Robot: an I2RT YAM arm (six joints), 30 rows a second.
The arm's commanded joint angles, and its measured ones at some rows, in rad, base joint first. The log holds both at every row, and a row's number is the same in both.
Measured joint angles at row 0:
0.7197, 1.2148, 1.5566, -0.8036, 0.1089, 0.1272
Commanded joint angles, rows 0 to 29:
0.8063, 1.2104, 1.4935, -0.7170, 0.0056, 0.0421
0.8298, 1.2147, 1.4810, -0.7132, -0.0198, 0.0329
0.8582, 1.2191, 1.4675, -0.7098, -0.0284, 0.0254
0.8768, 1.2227, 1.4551, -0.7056, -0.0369, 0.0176
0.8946, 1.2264, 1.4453, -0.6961, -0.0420, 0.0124
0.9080, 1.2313, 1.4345, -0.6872, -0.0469, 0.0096
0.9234, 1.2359, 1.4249, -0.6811, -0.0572, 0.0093
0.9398, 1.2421, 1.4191, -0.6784, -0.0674, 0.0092
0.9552, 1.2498, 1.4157, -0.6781, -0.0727, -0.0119
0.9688, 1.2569, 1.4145, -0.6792, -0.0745, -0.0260
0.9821, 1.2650, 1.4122, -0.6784, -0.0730, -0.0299
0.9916, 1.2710, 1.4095, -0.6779, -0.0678, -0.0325
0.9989, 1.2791, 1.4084, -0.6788, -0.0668, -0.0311
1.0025, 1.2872, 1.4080, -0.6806, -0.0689, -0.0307
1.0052, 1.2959, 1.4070, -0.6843, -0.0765, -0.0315
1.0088, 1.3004, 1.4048, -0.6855, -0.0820, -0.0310
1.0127, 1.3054, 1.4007, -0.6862, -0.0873, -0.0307
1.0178, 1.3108, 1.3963, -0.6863, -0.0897, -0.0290
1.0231, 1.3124, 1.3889, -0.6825, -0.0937, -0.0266
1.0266, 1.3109, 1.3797, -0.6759, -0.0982, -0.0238
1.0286, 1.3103, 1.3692, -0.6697, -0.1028, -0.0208
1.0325, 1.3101, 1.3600, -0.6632, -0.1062, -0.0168
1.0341, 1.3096, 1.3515, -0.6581, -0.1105, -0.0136
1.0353, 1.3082, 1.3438, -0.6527, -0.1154, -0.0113
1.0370, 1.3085, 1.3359, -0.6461, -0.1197, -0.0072
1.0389, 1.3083, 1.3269, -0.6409, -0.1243, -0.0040
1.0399, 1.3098, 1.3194, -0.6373, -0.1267, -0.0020
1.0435, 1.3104, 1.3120, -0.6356, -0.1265, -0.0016
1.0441, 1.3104, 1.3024, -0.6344, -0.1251, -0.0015
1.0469, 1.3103, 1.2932, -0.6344, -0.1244, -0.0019
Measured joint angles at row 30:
1.0229, 1.3098, 1.3327, -0.6395, -0.0906, 0.0086
